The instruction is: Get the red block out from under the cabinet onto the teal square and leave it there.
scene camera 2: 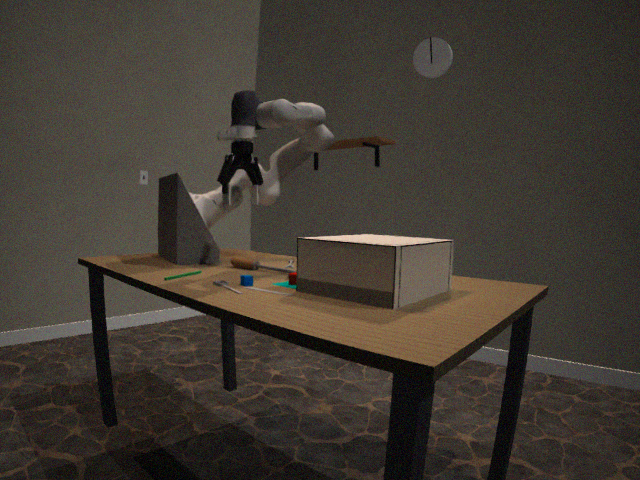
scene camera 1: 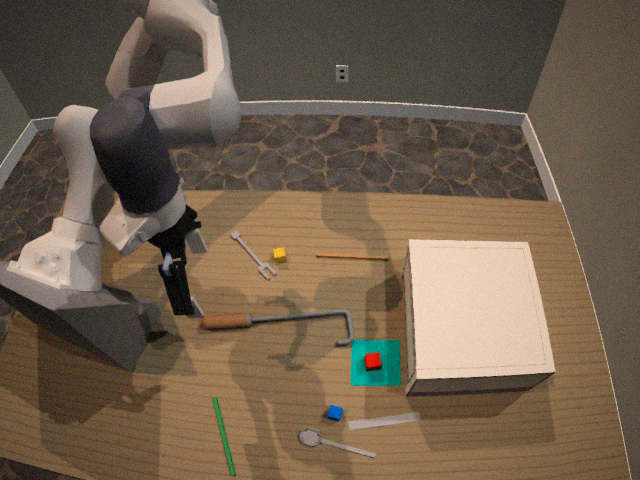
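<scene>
The red block (scene camera 1: 372, 361) (scene camera 2: 293, 278) rests on the teal square (scene camera 1: 390, 375) (scene camera 2: 281, 284), near its middle and left of the cabinet (scene camera 1: 478, 310) (scene camera 2: 346, 268). The hook tool with a wooden handle (scene camera 1: 225, 321) (scene camera 2: 244, 264) lies on the table; its bent metal end is just above the square's upper left corner in scene camera 1. My gripper (scene camera 1: 200, 276) (scene camera 2: 241, 196) is open and empty, high above the table on the robot base's side, well apart from the red block. In scene camera 2 the cabinet hides part of the square and of the block.
A yellow block (scene camera 1: 279, 254), a fork (scene camera 1: 250, 252) and an orange stick (scene camera 1: 352, 256) lie towards the back. A blue block (scene camera 1: 334, 412) (scene camera 2: 246, 280), a spoon (scene camera 1: 310, 437), a pale strip (scene camera 1: 383, 421) and a green stick (scene camera 1: 223, 435) (scene camera 2: 183, 275) lie towards the front.
</scene>
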